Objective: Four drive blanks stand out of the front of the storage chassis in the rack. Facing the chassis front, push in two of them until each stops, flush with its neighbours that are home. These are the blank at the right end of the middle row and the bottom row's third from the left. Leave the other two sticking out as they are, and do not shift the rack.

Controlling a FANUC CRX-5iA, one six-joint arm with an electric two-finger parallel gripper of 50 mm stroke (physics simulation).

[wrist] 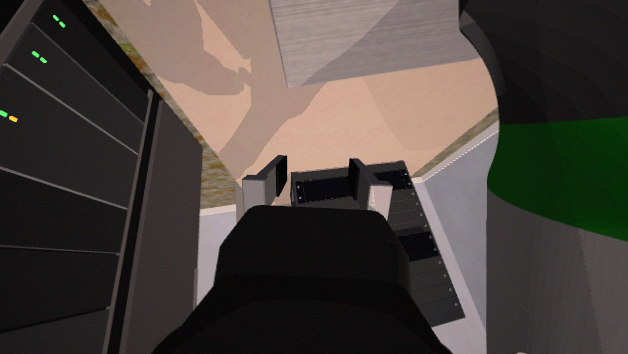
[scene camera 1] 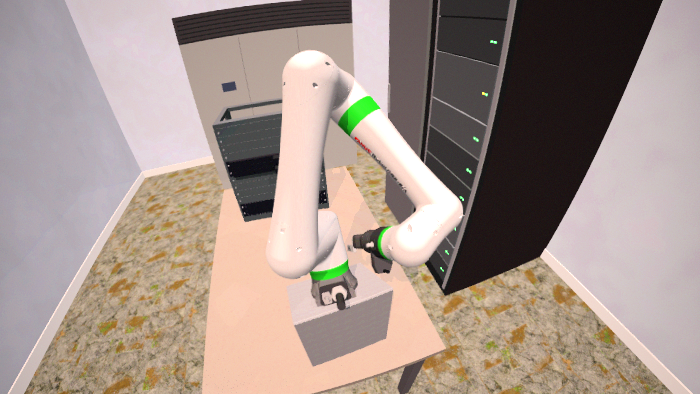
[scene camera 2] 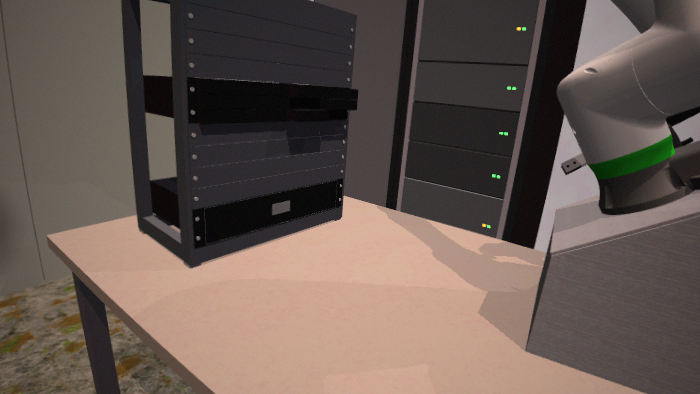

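Seen in the pictures: gripper, fingertip midpoint: (wrist: 317,169) (scene camera 1: 355,246) (scene camera 2: 563,169); arm's base at its link origin: (scene camera 1: 334,288) (scene camera 2: 647,197).
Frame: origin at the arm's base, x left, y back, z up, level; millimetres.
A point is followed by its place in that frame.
The open-frame rack (scene camera 1: 228,172) {x 458, y -710, z 71 mm} (scene camera 2: 181,160) {x 466, y -724, z -31 mm} (wrist: 330,173) {x 120, y -729, z -244 mm} stands at the table's far end. The black storage chassis (scene camera 1: 250,166) {x 333, y -699, z 93 mm} (scene camera 2: 240,102) {x 344, y -699, z 87 mm} (wrist: 417,244) {x 374, y -697, z 81 mm} sits at its mid height. In scene camera 2, dark parts stand out near the middle and right end of the chassis front; single blanks and rows are too dark to tell apart. The arm hides the chassis's right part in scene camera 1, and the gripper body hides much of it in the wrist view. My gripper (scene camera 1: 350,247) {x -97, y -160, z 4 mm} (scene camera 2: 572,165) {x -97, y -160, z 4 mm} (wrist: 317,169) {x -97, y -160, z 4 mm} is open and empty, well in front of the rack and apart from it.
A black unit with a grey label (scene camera 2: 265,212) {x 264, y -718, z -181 mm} fills the rack's bottom bay. The arm stands on a grey pedestal (scene camera 1: 345,330) {x -13, y 113, z -70 mm} (scene camera 2: 615,300) {x 151, y 3, z -135 mm} (wrist: 370,45) {x -66, y -90, z -48 mm} on the table (scene camera 1: 240,300) {x 418, y -182, z -271 mm} (scene camera 2: 300,325) {x 407, y -405, z -271 mm}. A tall server cabinet (scene camera 1: 550,150) (scene camera 2: 465,125) (wrist: 65,200) stands beside the table.
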